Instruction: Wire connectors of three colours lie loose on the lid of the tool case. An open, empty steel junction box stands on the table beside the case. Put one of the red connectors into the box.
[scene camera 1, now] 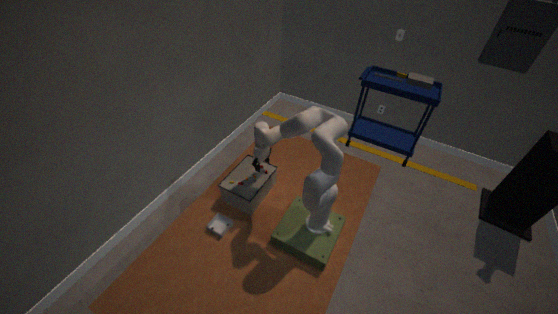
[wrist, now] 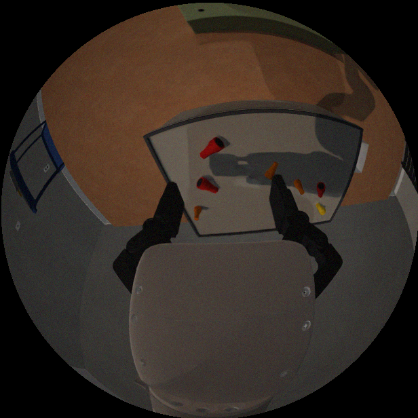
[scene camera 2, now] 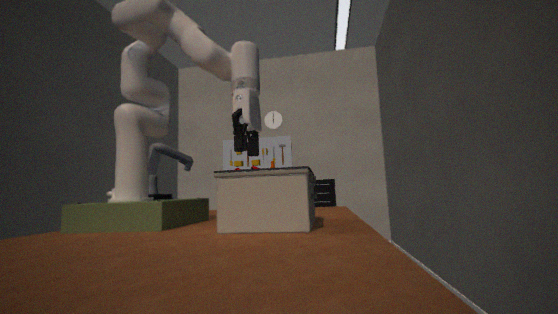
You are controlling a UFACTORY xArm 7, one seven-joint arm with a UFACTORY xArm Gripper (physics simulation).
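Where they show: gripper, fingertip midpoint: (scene camera 1: 262,166) (scene camera 2: 247,153); arm's base, link origin: (scene camera 1: 317,223) (scene camera 2: 131,201).
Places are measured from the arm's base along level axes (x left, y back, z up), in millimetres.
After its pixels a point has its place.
Note:
My gripper (scene camera 1: 262,165) @(y -426, x -79, z 112 mm) (scene camera 2: 247,151) @(y -426, x -79, z 112 mm) (wrist: 224,188) is open and empty, pointing down a little above the lid of the pale tool case (scene camera 1: 241,202) @(y -409, x 135, z 6 mm) (scene camera 2: 264,202) @(y -493, x -150, z -12 mm) (wrist: 240,215). In the wrist view, one red connector (wrist: 207,185) lies between the fingertips, nearer the left finger. A second red connector (wrist: 212,148) lies above it in that view. A third red connector (wrist: 321,189) lies toward the lid's right end, near a yellow connector (wrist: 320,208). The steel junction box (scene camera 1: 220,225) @(y -444, x 279, z -78 mm) (wrist: 362,157) stands beside the case, partly hidden in the wrist view.
Orange connectors (wrist: 271,170) (wrist: 298,186) (wrist: 197,212) also lie on the lid; the first is close to the right fingertip in the wrist view. The arm stands on a green base block (scene camera 1: 300,245) @(y -8, x 157, z 1 mm) (scene camera 2: 112,217) @(y -46, x -115, z -40 mm) (wrist: 235,24). A blue cart (scene camera 1: 400,90) stands farther off.

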